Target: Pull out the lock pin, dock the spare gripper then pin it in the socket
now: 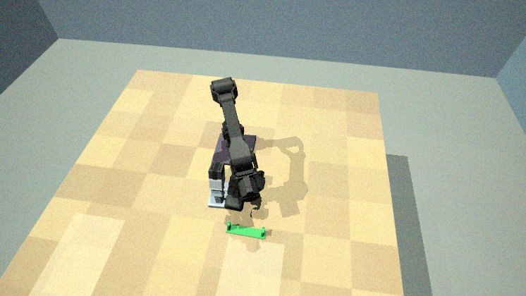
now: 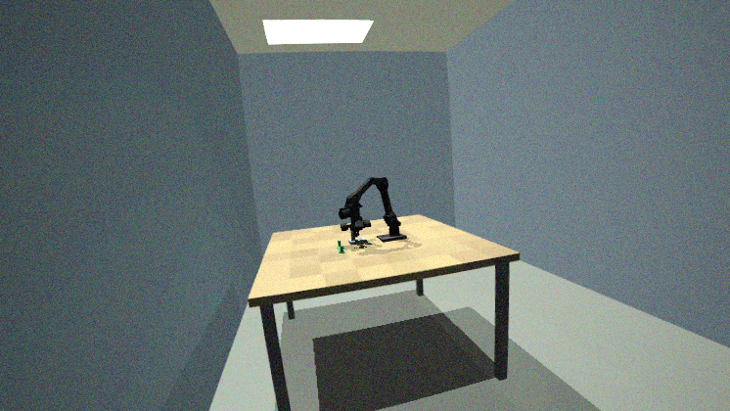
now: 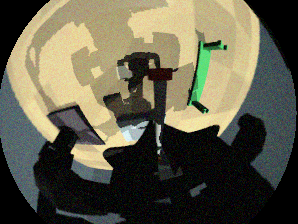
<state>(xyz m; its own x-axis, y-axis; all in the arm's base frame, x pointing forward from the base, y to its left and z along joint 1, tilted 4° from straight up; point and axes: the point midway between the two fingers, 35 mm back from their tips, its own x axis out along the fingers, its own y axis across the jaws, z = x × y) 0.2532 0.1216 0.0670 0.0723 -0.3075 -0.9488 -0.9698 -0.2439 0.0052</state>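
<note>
My gripper tip is 50 mm to the left of the grey mount. The rest, counted from my gripper tip: green holder (100 mm ahead, 90 mm to the left, 20 mm below); spare gripper (80 mm above, 60 mm to the right).
</note>
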